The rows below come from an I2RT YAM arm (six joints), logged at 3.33 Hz.
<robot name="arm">
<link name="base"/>
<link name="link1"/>
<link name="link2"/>
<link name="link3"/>
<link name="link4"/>
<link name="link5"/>
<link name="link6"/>
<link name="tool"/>
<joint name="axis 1" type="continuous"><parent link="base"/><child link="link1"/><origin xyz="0 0 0.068"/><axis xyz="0 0 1"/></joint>
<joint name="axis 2" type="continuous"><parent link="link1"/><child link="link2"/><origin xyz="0.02 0.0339 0.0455"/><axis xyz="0 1 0"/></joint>
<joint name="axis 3" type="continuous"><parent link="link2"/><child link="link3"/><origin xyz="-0.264 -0.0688 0"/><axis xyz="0 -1 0"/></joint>
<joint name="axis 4" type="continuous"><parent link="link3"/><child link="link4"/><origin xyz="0.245 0.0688 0.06"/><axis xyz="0 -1 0"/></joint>
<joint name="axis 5" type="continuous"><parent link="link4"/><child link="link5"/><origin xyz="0.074 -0.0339 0.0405"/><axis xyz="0 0 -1"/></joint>
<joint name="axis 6" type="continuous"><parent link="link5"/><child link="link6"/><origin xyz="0.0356 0 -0.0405"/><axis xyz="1 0 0"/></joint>
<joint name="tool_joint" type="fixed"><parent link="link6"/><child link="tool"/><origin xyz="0 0 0" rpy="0 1.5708 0"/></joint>
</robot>
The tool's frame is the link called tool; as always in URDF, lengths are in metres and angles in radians. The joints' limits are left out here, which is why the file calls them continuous.
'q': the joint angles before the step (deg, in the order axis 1, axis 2, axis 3, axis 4, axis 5, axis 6). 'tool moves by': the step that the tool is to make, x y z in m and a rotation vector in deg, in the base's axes. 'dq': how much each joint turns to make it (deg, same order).
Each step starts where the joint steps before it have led.
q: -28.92 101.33 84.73 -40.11 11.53 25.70
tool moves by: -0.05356 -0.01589 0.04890 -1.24 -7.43 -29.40
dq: -5.51 -7.52 2.10 -9.24 10.96 22.44
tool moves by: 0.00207 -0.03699 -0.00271 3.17 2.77 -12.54
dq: -4.23 8.47 10.53 -9.62 3.37 8.38
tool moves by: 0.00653 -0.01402 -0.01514 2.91 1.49 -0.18
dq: -1.15 3.97 2.12 -0.99 -1.60 -0.37
